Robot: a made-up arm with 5 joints. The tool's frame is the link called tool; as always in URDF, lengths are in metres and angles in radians. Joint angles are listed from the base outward.
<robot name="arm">
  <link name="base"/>
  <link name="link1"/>
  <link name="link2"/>
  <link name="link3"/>
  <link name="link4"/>
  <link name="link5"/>
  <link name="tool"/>
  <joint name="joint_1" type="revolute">
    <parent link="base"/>
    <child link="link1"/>
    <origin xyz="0.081 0 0.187" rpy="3.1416 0 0"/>
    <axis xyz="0 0 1"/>
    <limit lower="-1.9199" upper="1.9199"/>
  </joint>
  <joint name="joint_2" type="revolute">
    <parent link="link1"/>
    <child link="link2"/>
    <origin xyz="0.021 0.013 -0.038" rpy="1.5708 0 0"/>
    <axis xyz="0 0 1"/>
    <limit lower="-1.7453" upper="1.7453"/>
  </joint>
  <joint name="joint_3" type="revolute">
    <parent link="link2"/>
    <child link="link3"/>
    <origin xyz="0.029 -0.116 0" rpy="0 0 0"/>
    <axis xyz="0 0 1"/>
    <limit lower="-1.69" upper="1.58"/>
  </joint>
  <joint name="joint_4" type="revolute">
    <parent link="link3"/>
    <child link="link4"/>
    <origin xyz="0.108 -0.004 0" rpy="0 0 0"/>
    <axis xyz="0 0 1"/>
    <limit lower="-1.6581" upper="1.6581"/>
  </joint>
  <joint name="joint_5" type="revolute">
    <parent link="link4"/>
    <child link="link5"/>
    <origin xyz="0.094 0 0.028" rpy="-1.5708 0 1.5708"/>
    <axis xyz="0 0 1"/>
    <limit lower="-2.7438" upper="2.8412"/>
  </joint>
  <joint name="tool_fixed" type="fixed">
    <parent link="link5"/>
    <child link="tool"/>
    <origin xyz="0 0 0" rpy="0 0 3.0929"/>
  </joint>
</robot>
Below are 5 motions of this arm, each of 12 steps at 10 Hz.
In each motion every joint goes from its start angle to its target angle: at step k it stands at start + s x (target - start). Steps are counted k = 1, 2, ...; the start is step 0. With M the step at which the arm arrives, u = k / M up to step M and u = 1 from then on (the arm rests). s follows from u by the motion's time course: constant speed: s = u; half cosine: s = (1 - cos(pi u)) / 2; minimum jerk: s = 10 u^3 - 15 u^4 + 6 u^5.
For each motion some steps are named. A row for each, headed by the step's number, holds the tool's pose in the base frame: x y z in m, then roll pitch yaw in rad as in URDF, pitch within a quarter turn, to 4 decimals.
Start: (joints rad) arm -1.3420 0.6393 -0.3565 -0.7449 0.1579
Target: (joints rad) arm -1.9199 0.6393 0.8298 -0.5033 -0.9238
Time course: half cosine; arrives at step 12
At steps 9, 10, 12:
9: 0.0103 0.2037 0.1334 0.6562 -0.5227 0.8396
10: 0.0064 0.1835 0.1234 0.5838 -0.4123 0.8556
12: 0.0047 0.1658 0.1164 0.5191 -0.3261 0.8601

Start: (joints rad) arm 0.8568 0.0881 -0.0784 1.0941 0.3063
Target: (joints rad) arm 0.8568 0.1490 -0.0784 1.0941 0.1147
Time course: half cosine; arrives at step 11
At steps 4, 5, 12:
4: 0.2305 -0.1496 0.2536 -0.0962 -0.4394 -0.6337
5: 0.2307 -0.1498 0.2521 -0.0822 -0.4336 -0.6633
12: 0.2312 -0.1504 0.2454 -0.0283 -0.4052 -0.7850

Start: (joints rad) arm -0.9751 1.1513 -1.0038 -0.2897 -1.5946
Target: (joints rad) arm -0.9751 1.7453 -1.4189 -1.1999 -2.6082
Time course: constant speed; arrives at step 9
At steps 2, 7, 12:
2: 0.2577 0.2874 0.2421 1.8886 0.2836 -0.5039
7: 0.2434 0.2664 0.2257 2.4938 0.6122 0.0537
12: 0.2336 0.2519 0.2175 2.7695 0.6043 0.3732

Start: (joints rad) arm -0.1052 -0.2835 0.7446 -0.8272 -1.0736
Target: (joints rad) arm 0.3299 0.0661 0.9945 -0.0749 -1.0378
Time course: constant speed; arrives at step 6
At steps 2, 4, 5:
2: 0.2931 0.0066 0.2731 1.4765 -0.4587 -1.5688
4: 0.2788 -0.0217 0.2151 0.9835 -0.4021 -1.5008
5: 0.2629 -0.0324 0.1898 0.7509 -0.3400 -1.4850

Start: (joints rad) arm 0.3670 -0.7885 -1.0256 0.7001 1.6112
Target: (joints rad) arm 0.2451 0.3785 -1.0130 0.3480 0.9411
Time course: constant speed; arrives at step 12
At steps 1, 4, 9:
1: 0.0834 0.0151 0.5205 -2.6167 -0.0322 1.2694
4: 0.1594 -0.0107 0.5204 -2.4224 -0.1542 1.4180
9: 0.2815 -0.0411 0.4715 -2.1232 -0.4452 1.5547

